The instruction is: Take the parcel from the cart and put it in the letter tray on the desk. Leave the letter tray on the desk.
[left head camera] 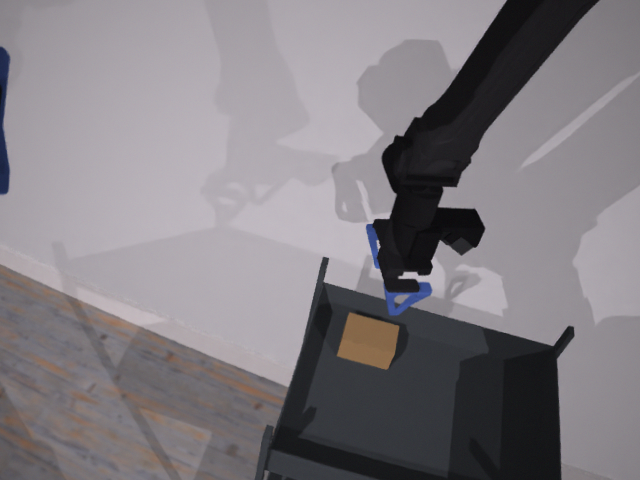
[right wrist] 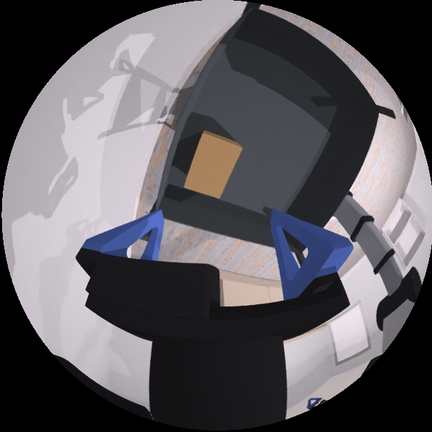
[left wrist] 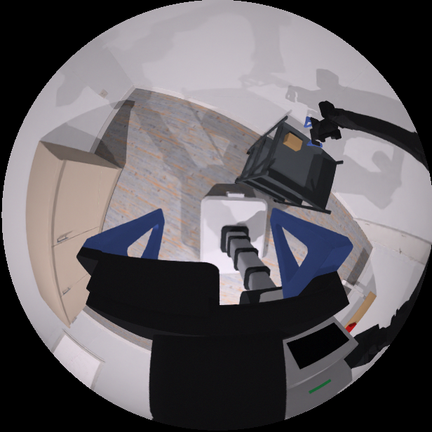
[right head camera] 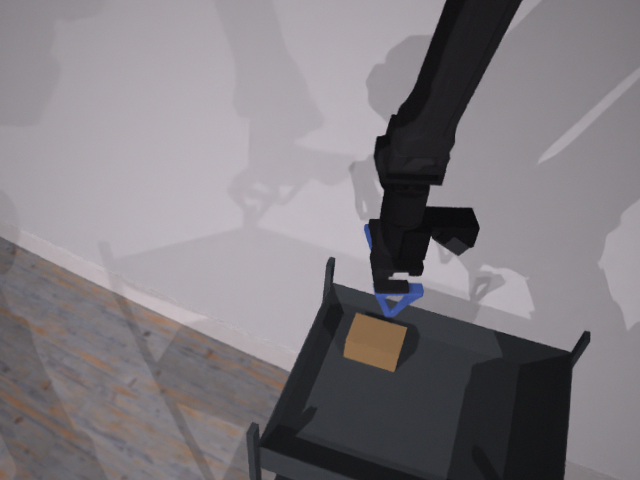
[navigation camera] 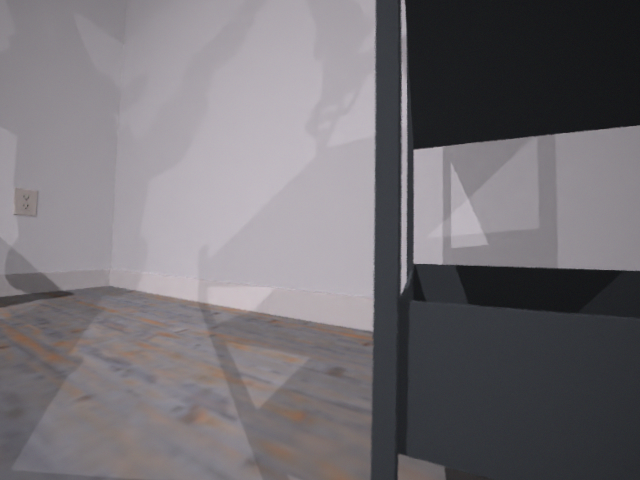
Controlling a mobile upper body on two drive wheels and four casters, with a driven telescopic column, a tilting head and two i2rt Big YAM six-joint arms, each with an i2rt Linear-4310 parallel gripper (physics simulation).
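Places are measured from the left arm's base along level axes (x ahead, y left, z up), in millimetres.
Pixels of known places: right gripper, fingertip midpoint: (left head camera: 386, 290) (right head camera: 385, 291).
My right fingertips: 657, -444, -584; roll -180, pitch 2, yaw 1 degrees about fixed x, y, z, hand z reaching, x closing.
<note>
Behind a point stands the place of what it marks, as x, y, z.
The parcel, a light-brown box (left head camera: 368, 341) @(643, -439, -697) (right head camera: 375, 342) @(644, -443, -697) (left wrist: 292, 142) (right wrist: 212, 165), lies in the top tray of the dark grey cart (left head camera: 444, 325) @(676, -585, -700) (right head camera: 454, 333) @(675, -587, -715) (left wrist: 300, 175) (right wrist: 270, 110) (navigation camera: 386, 232) @(442, -249, -1179), in a corner near the wall-side rim. My right gripper (left head camera: 385, 289) @(657, -444, -584) (right head camera: 379, 279) @(657, -444, -584) (left wrist: 305, 135) (right wrist: 216, 215) is open and empty, above the cart's rim near the parcel, apart from it. My left gripper (left wrist: 216, 214) is open and empty, far from the cart; its blue finger (left head camera: 4, 124) shows at the left edge of the left head view. The letter tray and the desk cannot be made out.
A beige cabinet (left wrist: 75, 200) stands at the left in the left wrist view. My white base (left wrist: 212, 220) and column (left wrist: 248, 260) are beside the cart. A tan strip (left wrist: 364, 306) and a small red thing (left wrist: 351, 327) show at the lower right. A wall (navigation camera: 248, 206) @(1238, 51, -1040) runs behind the cart.
</note>
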